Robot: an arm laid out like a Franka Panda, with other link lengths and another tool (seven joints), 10 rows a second.
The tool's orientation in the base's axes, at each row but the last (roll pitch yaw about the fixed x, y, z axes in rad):
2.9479, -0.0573, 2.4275
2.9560, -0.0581, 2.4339
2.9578, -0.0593, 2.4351
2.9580, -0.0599, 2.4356
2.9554, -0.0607, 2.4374
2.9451, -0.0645, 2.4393
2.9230, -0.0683, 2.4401
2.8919, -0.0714, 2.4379
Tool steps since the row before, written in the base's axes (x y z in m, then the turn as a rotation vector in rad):
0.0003, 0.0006, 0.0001, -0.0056, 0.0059, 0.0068
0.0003, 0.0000, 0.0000, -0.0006, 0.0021, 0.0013
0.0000, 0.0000, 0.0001, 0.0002, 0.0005, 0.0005
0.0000, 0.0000, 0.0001, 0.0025, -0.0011, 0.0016
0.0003, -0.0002, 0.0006, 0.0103, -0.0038, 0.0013
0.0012, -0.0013, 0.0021, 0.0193, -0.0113, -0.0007
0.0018, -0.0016, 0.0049, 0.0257, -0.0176, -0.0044
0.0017, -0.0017, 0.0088, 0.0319, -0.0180, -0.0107
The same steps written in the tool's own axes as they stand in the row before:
0.0002, 0.0007, 0.0000, 0.0085, 0.0020, -0.0061
-0.0002, 0.0002, 0.0000, 0.0019, 0.0014, -0.0009
0.0000, 0.0000, -0.0001, 0.0002, 0.0006, -0.0004
0.0000, 0.0000, -0.0001, -0.0025, 0.0011, -0.0016
-0.0003, 0.0002, -0.0006, -0.0102, 0.0041, -0.0012
-0.0016, 0.0002, -0.0022, -0.0220, 0.0039, 0.0000
-0.0021, 0.0010, -0.0049, -0.0312, 0.0026, 0.0029
-0.0018, 0.0020, -0.0087, -0.0366, 0.0047, 0.0096

